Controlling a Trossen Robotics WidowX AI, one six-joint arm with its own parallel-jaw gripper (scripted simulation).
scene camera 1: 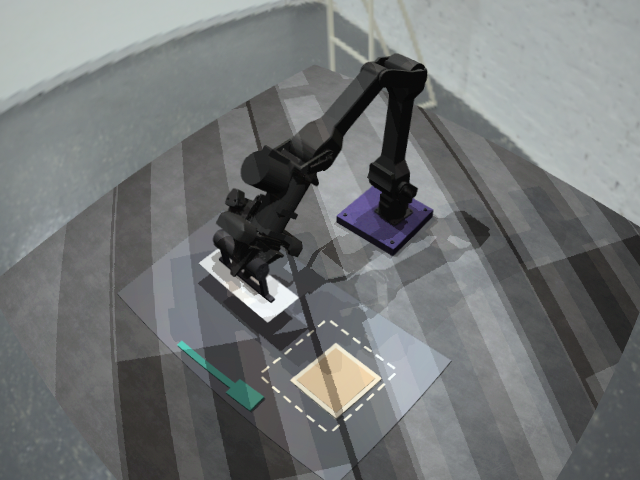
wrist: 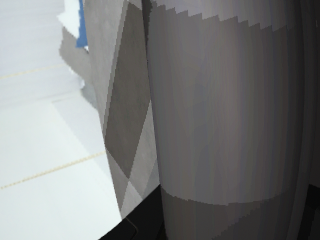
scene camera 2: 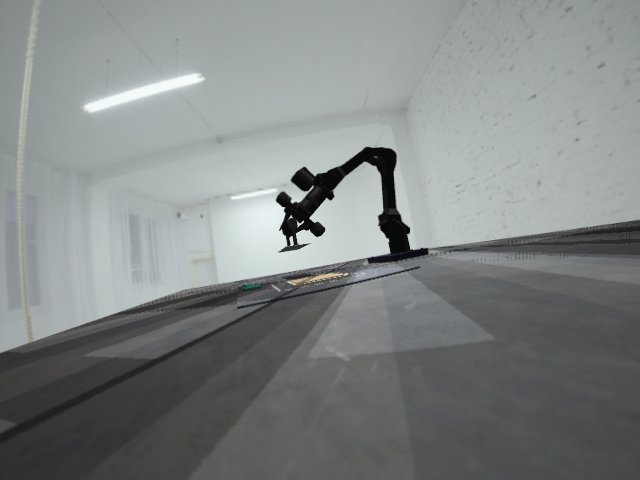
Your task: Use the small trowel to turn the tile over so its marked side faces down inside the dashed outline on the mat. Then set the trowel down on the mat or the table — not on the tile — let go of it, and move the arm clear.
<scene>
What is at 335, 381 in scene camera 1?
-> A tile.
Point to a grey mat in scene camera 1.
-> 176, 297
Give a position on a black-handled trowel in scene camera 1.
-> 264, 295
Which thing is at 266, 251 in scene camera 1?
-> The gripper.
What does the gripper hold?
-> A black-handled trowel.
</scene>
